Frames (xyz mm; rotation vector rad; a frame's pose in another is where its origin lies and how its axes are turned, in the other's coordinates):
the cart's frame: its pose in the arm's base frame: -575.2 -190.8 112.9 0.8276 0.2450 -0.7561
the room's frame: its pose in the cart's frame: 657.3 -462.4 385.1 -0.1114 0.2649 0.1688
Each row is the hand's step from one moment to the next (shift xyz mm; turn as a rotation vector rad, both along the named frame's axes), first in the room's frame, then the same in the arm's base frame.
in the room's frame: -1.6 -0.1 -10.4 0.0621 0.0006 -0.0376
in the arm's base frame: -3.3 8.4 -5.4 0.0435 0.0161 -0.0558
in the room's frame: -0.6 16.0 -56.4 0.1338 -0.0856 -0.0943
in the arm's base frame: -2.3 53.5 -23.8 0.0430 -0.0059 -0.1796
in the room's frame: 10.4 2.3 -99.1 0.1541 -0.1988 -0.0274
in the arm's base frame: -9.0 76.4 -63.4 0.0091 -0.1288 -0.2176
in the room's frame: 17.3 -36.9 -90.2 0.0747 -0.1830 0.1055
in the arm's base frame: -23.5 45.0 -85.0 -0.0213 -0.2059 -0.0858
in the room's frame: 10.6 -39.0 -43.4 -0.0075 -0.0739 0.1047
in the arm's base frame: -21.3 8.7 -54.7 -0.0274 -0.1233 0.0228
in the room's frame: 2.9 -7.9 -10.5 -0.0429 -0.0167 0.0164
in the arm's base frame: -4.0 2.9 -12.5 -0.0409 -0.0132 0.0233
